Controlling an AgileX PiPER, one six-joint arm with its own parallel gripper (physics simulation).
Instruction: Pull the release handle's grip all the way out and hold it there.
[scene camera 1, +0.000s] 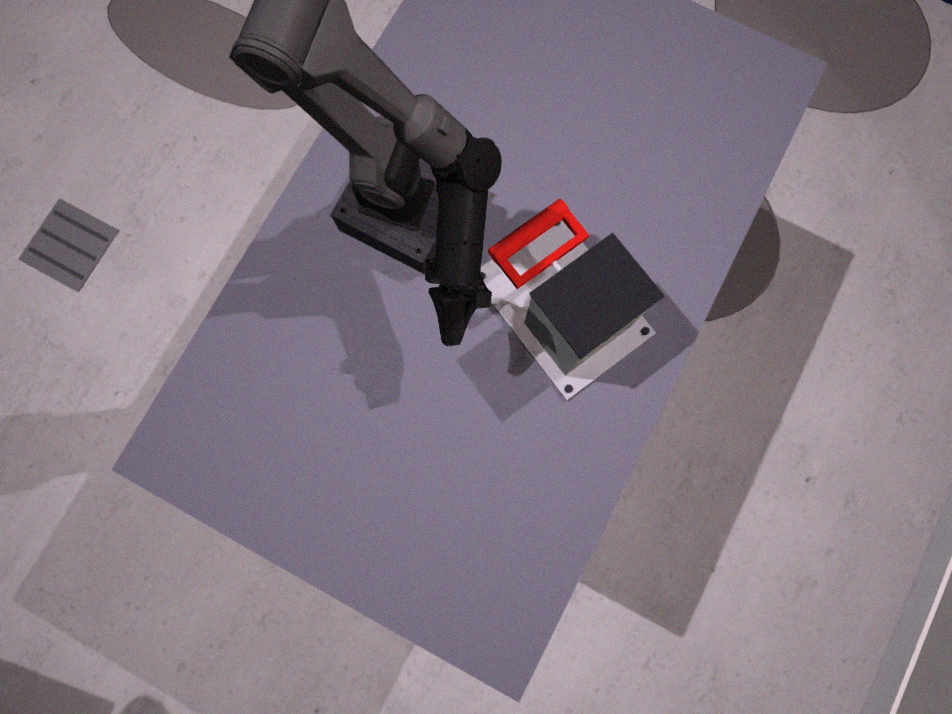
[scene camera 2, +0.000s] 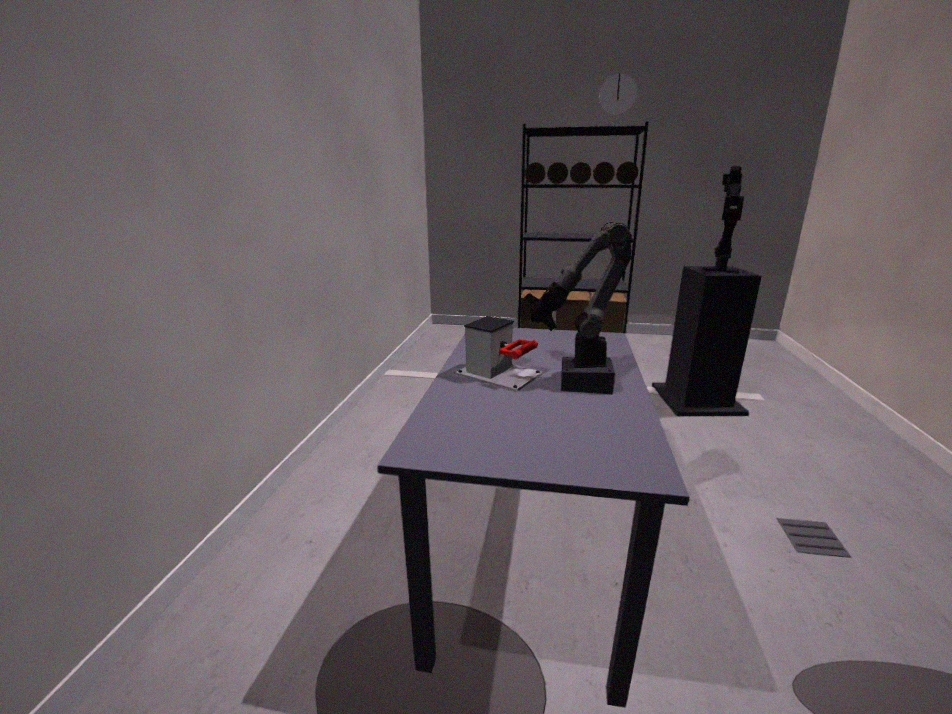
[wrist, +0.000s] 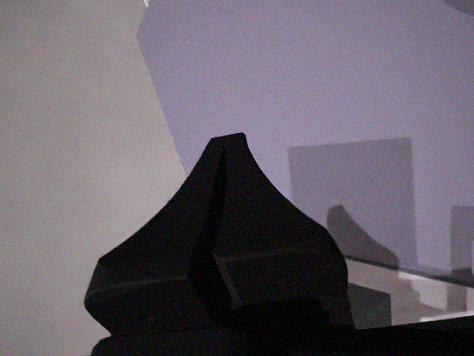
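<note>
The release handle's grip is a red rectangular frame (scene camera 1: 503, 261) (scene camera 2: 507, 354). It sticks out from the side of a grey-green box with a dark lid (scene camera 1: 596, 295) (scene camera 2: 489, 347), on the side that faces the arm's base. The box stands on a white base plate (scene camera 1: 603, 365) (scene camera 2: 499, 381). My gripper (scene camera 1: 451, 343) (scene camera 2: 550, 326) (wrist: 232, 155) is shut and empty, its fingertips together. It hangs above the table, beside the box and apart from the red grip. The grip does not show in the wrist view.
The purple-grey table (scene camera 1: 346, 499) (scene camera 2: 530, 438) carries the box and the arm's dark base (scene camera 1: 380, 238) (scene camera 2: 587, 376). Behind the table stand a shelf rack (scene camera 2: 584, 130) and a dark pedestal (scene camera 2: 711, 338) with a second arm. A wall (scene camera 2: 230, 230) rises to the left in scene camera 2.
</note>
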